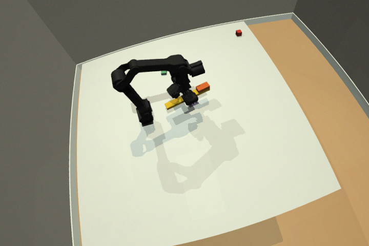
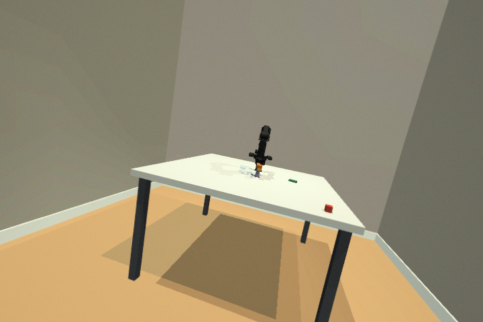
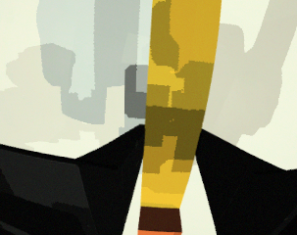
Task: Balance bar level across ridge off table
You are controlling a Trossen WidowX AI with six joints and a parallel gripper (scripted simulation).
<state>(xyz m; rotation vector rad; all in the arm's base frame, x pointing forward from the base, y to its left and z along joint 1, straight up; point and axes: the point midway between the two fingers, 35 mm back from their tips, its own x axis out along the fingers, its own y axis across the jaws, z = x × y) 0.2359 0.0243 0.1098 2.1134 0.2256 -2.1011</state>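
Now: the purple ridge 4 cm below my gripper tip, 3 cm ahead of it and 1 cm to the left of it. From my gripper tip the other things lie so: small green block (29 cm to the left, 8 cm behind, 7 cm below); then small red cube (50 cm ahead, 48 cm to the left, 6 cm below).
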